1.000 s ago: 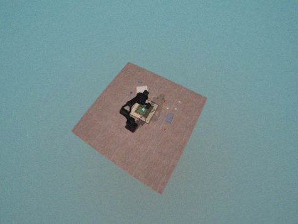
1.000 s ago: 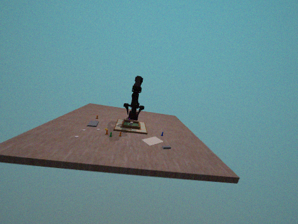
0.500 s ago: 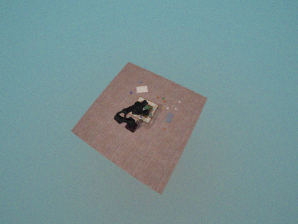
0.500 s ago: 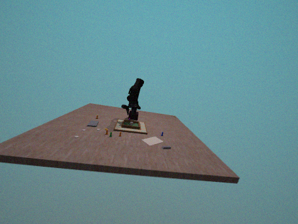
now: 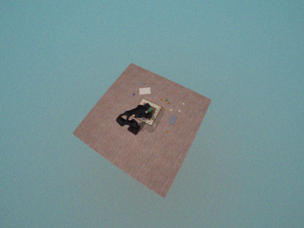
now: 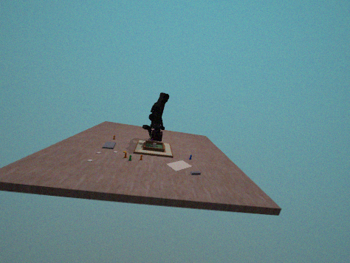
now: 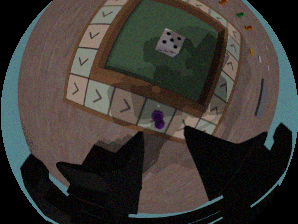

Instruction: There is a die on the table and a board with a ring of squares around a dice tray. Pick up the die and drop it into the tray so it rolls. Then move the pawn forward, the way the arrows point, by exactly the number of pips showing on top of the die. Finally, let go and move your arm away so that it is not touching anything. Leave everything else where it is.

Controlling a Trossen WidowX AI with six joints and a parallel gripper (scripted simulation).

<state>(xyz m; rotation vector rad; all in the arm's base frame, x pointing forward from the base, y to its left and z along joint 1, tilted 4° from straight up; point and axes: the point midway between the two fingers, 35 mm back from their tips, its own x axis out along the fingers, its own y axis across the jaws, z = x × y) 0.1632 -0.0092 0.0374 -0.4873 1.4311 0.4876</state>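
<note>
The purple pawn lies 40 mm below my gripper tip. Also, from my gripper tip: white die 90 mm ahead, 40 mm to the left, 40 mm below; then grey pad 200 mm ahead, 280 mm to the right, 60 mm below; then green dice tray 100 mm ahead, 40 mm to the left, 60 mm below.
</note>
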